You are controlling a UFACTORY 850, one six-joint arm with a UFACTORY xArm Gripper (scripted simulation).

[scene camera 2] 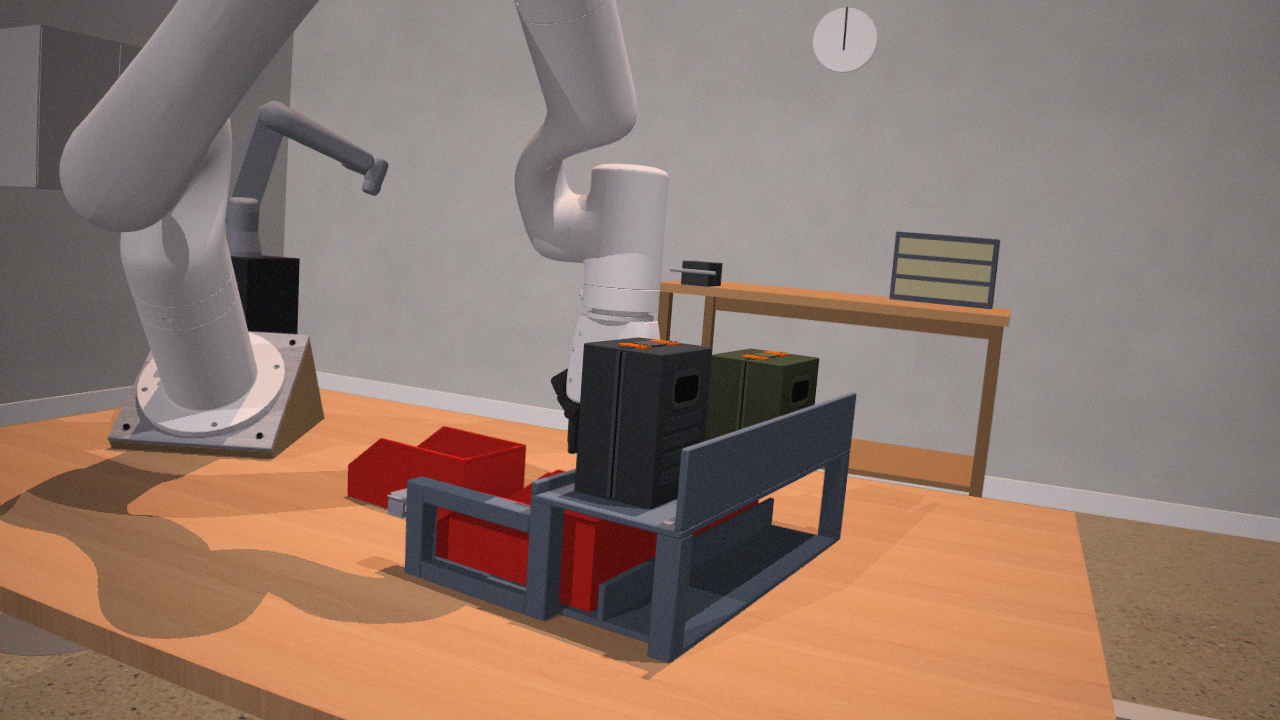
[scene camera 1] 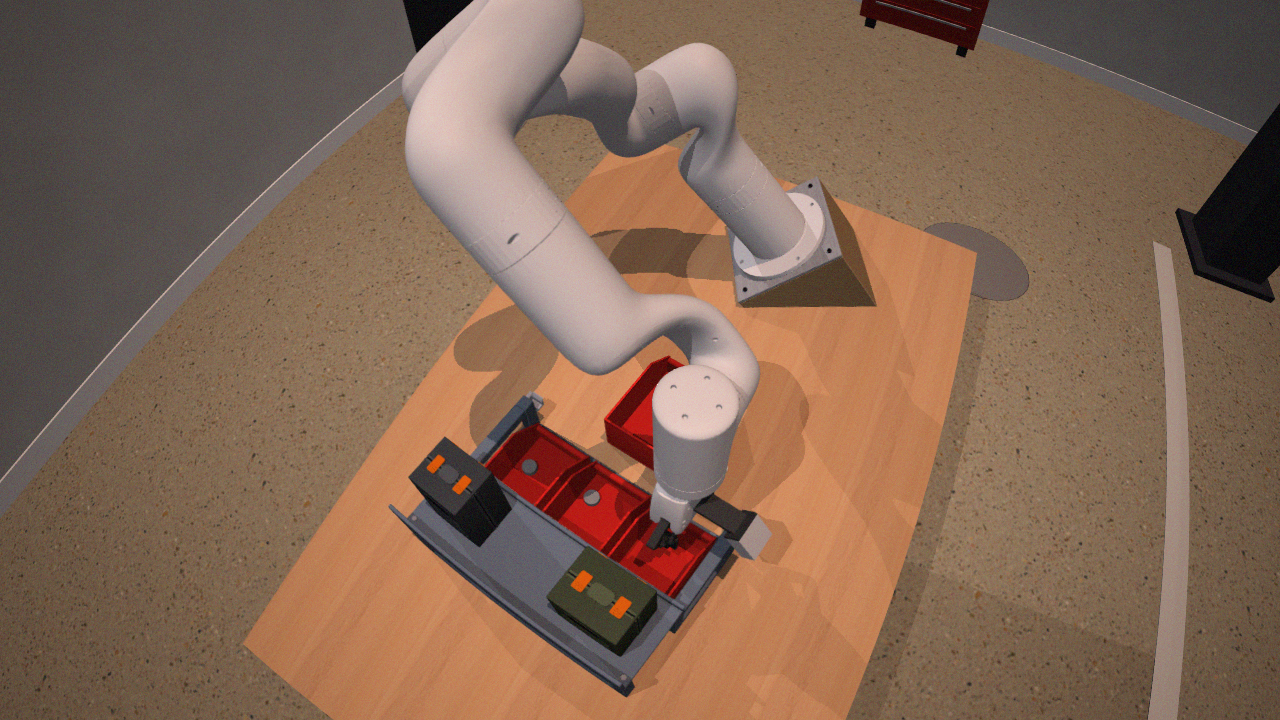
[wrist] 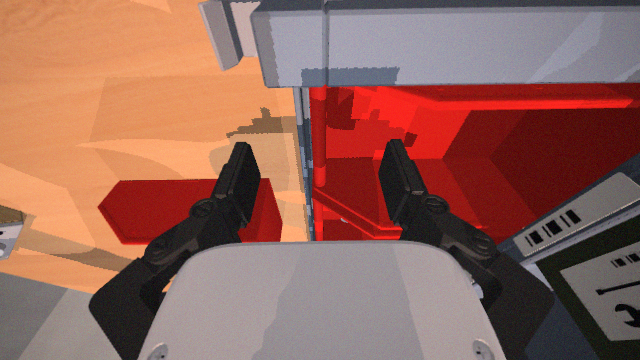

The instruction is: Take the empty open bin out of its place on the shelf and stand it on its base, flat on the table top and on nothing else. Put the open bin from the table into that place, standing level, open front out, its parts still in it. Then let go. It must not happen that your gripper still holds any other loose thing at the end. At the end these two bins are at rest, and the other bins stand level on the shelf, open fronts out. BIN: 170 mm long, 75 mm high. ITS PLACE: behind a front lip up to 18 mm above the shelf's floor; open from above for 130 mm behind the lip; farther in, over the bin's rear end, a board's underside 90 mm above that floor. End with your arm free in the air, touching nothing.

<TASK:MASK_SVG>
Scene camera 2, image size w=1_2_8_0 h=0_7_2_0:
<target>gripper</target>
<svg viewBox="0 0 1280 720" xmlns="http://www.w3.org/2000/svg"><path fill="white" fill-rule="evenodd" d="M654 316L649 314L646 317L612 316L593 313L591 310L586 311L586 314L579 315L572 340L568 368L551 379L552 386L557 394L557 400L564 409L565 417L569 419L569 437L567 436L569 454L577 453L584 343L637 337L660 340L658 321L653 321Z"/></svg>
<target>green case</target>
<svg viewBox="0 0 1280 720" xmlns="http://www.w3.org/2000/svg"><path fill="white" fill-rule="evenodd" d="M819 358L758 349L712 354L705 441L815 405Z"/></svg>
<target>black case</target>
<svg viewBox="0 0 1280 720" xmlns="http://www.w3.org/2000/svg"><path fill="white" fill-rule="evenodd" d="M584 343L575 491L646 509L652 509L676 499L678 496L681 450L705 441L713 348L641 337Z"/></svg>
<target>red bin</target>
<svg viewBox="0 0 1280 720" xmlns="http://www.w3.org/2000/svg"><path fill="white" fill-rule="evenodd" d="M440 519L436 536L436 556L526 585L529 533L453 511ZM564 509L559 603L591 612L597 608L599 584L654 557L656 533ZM531 484L508 499L531 505ZM555 473L548 472L537 480L555 475Z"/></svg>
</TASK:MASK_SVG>
